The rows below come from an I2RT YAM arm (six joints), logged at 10 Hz.
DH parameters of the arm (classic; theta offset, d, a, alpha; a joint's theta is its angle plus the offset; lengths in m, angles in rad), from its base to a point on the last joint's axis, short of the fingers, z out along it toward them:
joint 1: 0 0.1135 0.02 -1.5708
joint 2: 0 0 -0.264 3.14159
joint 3: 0.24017 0 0.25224 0
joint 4: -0.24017 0 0.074 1.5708
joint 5: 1.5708 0 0 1.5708
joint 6: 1.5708 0.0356 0 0
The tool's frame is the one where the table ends.
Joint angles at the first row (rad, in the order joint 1, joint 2, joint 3, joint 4, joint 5, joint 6):
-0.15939, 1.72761, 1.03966, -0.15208, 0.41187, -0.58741
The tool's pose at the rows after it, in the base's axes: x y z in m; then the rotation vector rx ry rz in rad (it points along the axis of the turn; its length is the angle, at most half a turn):
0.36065, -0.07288, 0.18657, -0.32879, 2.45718, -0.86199
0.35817, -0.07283, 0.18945, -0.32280, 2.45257, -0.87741
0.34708, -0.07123, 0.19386, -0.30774, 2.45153, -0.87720
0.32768, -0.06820, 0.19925, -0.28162, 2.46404, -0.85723
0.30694, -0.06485, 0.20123, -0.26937, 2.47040, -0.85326
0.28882, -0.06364, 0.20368, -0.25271, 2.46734, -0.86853
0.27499, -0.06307, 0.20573, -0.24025, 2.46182, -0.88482
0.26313, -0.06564, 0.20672, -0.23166, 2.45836, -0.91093
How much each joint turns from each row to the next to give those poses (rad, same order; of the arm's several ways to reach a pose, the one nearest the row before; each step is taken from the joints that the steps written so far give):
0.00075, 0.02561, 0.02962, 0.00859, 0.02285, -0.00902
0.00008, -0.01383, -0.00646, -0.00143, 0.01147, -0.00182
-0.00019, -0.04743, -0.03653, -0.00994, 0.00323, 0.01021
-0.00076, -0.07852, -0.05768, -0.03551, -0.00554, 0.02746
0.00021, -0.08127, -0.07079, -0.01774, 0.00167, 0.01179
-0.00444, -0.07488, -0.06011, -0.00959, 0.01147, 0.00271
-0.00483, -0.05964, -0.04430, -0.00728, 0.01042, -0.00164
-0.01560, -0.04906, -0.03788, -0.00034, 0.00956, -0.01586

